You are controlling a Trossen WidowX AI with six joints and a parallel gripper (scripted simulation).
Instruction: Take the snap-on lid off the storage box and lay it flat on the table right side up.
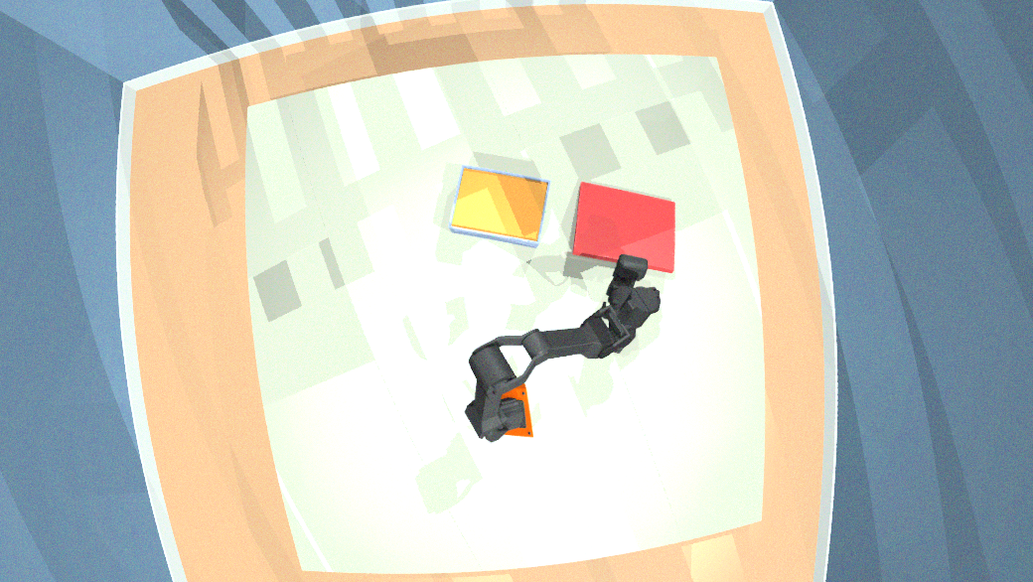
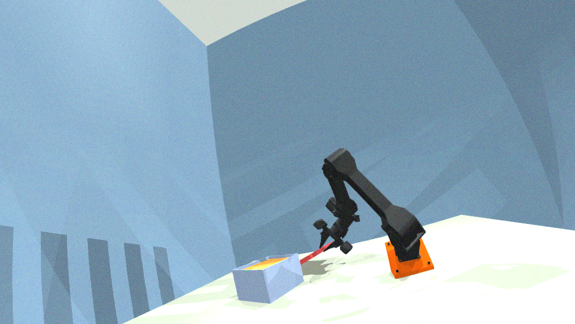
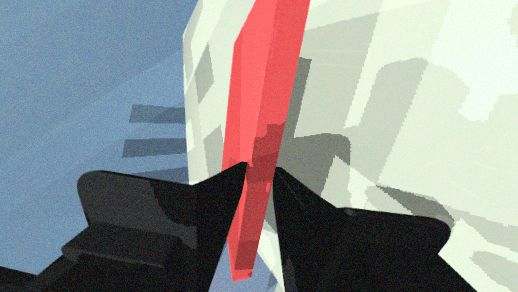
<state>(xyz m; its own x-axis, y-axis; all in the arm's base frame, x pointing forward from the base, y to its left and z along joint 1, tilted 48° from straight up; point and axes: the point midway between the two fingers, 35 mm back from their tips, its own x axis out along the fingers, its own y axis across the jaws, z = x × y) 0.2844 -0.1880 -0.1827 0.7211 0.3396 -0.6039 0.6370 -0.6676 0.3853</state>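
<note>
My gripper tip is 80 mm short of the red lid, 30 mm above it and 20 mm to the left of it. Round my gripper tip: storage box (260 mm to the left, 140 mm ahead, 20 mm below).
</note>
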